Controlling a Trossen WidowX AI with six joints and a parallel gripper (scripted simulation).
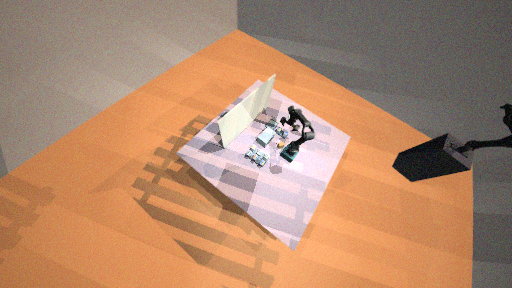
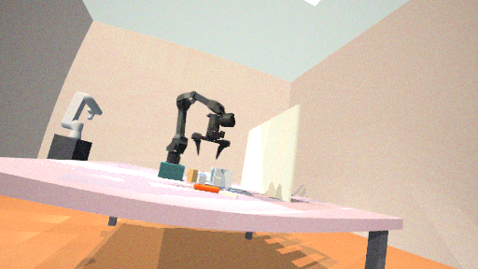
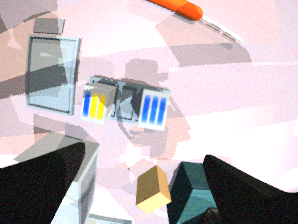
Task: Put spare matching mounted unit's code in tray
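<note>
My gripper tip is now 3 cm short of the grey holder and 13 cm above it. Round my gripper tip: tan block (6 cm behind, 13 cm to the left, 10 cm below); then tall cream panel (34 cm ahead, 21 cm to the left, 9 cm above).
</note>
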